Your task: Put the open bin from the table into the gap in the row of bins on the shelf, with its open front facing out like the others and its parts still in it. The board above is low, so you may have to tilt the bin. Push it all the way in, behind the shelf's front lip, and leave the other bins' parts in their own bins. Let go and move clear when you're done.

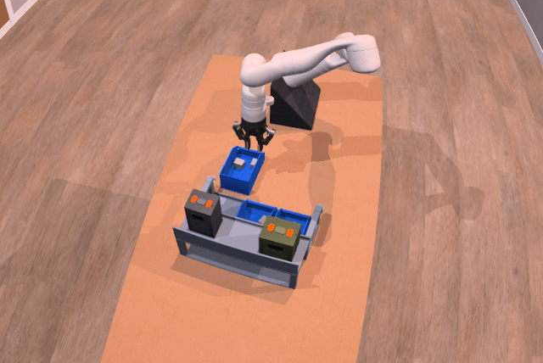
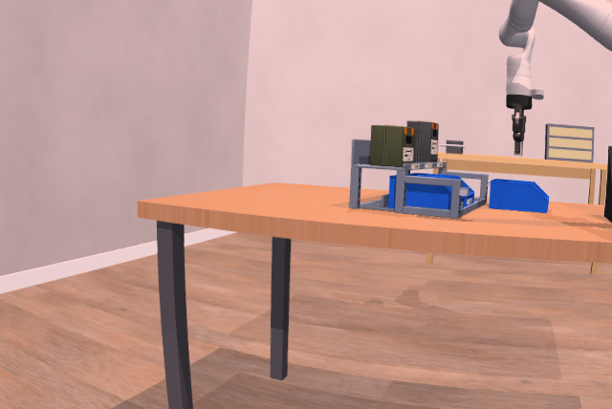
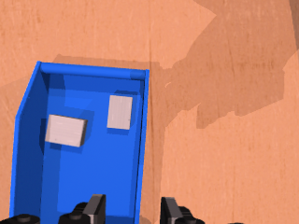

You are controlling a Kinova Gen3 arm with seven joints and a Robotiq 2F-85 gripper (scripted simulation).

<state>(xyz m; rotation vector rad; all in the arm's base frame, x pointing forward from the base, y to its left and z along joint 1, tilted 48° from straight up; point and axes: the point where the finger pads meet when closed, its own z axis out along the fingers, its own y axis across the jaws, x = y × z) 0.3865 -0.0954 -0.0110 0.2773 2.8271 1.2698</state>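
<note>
The grey block is 40 mm behind my hand, 60 mm to the right of it and 150 mm below it. Also, from my hand: grey shelf (240 mm ahead, 20 mm to the left, 100 mm below); dark grey box (280 mm ahead, 100 mm to the right); olive box (330 mm ahead, 120 mm to the left, 10 mm below).
</note>
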